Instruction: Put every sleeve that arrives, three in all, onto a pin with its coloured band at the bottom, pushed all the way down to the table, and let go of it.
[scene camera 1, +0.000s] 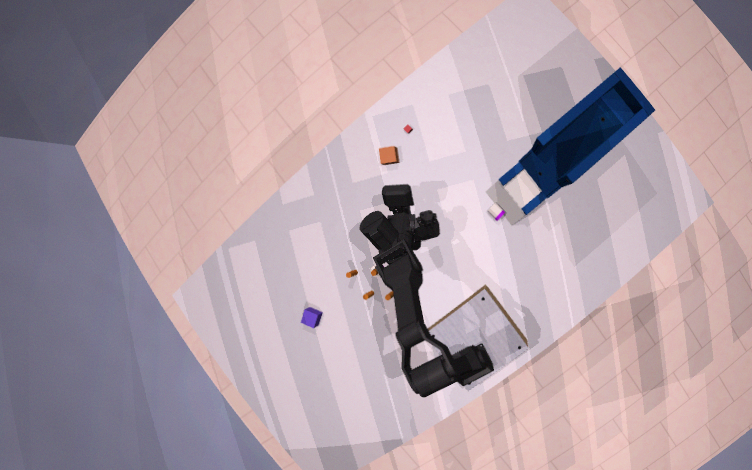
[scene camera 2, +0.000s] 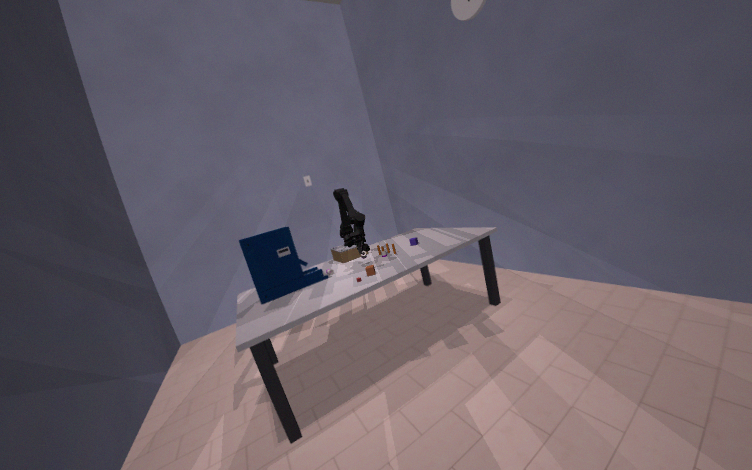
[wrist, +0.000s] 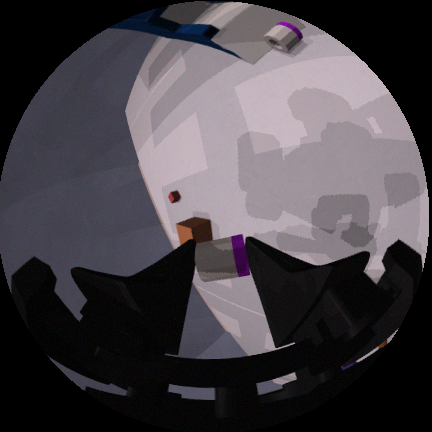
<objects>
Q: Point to an orange-brown block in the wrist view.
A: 197, 228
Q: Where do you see my gripper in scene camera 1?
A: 405, 194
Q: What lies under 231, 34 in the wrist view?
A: A chute mouth.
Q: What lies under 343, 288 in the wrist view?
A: My gripper.
</objects>
